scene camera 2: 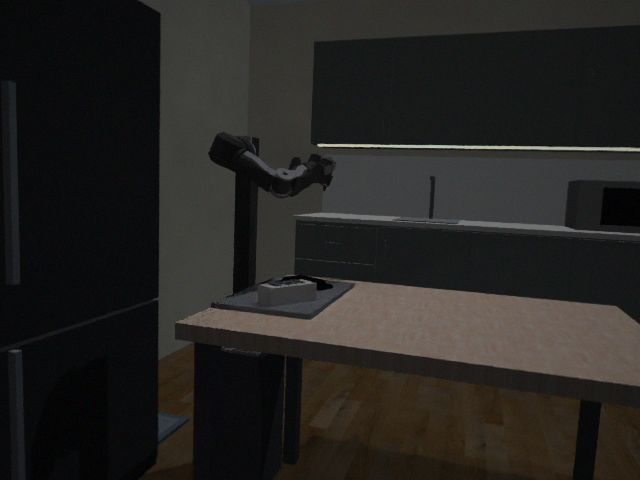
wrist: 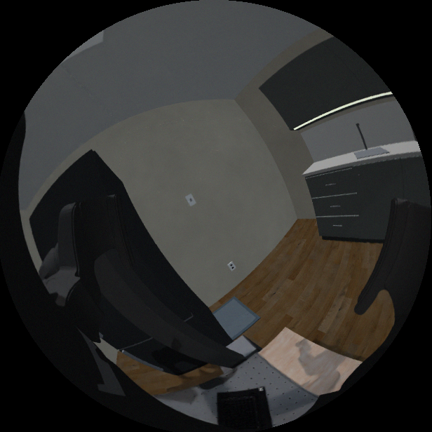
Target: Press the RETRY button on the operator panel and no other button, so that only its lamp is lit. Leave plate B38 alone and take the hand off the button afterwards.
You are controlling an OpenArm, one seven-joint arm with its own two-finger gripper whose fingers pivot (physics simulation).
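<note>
A pale box (scene camera 2: 286,293) with dark marks on its top, apparently the operator panel, sits on a grey board (scene camera 2: 305,310) at the table's left end in the scene view. Its buttons and lamps are too small and dark to read. A dark flat shape (scene camera 2: 321,283) lies behind it; whether it is plate B38 or a shadow is unclear. My gripper (scene camera 2: 328,180) (wrist: 228,253) is open and empty, high above the board and apart from the panel. In the wrist view, a black block (wrist: 243,407) shows at the bottom edge on a perforated grey surface (wrist: 295,395); I cannot tell which object it is.
The wooden table (scene camera 2: 465,330) (wrist: 280,347) extends right of the board. A tall dark fridge (scene camera 2: 77,180) stands at the left of the scene view. A kitchen counter (scene camera 2: 351,219) (wrist: 330,165) with a faucet (scene camera 2: 432,198) (wrist: 361,136) stands behind. A blue mat (scene camera 2: 169,424) (wrist: 235,317) lies on the floor.
</note>
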